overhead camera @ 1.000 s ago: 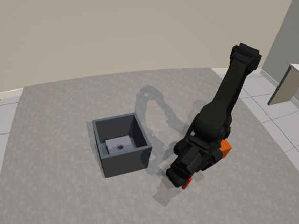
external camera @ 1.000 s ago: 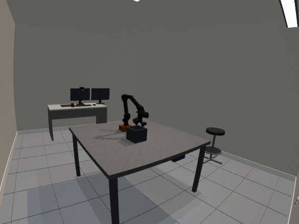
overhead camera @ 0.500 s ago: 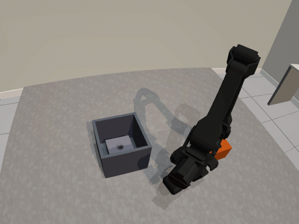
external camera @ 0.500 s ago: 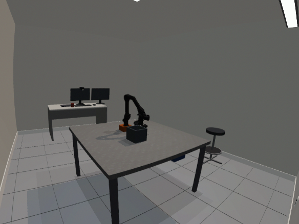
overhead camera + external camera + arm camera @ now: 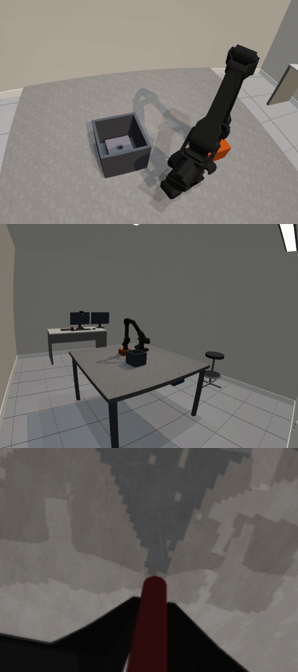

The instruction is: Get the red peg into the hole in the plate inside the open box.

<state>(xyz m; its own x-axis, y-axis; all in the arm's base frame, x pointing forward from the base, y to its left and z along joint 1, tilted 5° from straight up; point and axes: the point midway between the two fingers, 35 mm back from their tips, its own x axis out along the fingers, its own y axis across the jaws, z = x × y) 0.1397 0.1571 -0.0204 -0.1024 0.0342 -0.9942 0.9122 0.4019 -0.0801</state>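
Now: the light grey plate 22 cm ahead of my gripper tip, 17 cm to the right of it and 2 cm above it. Round my gripper tip: red peg: 2 cm above.
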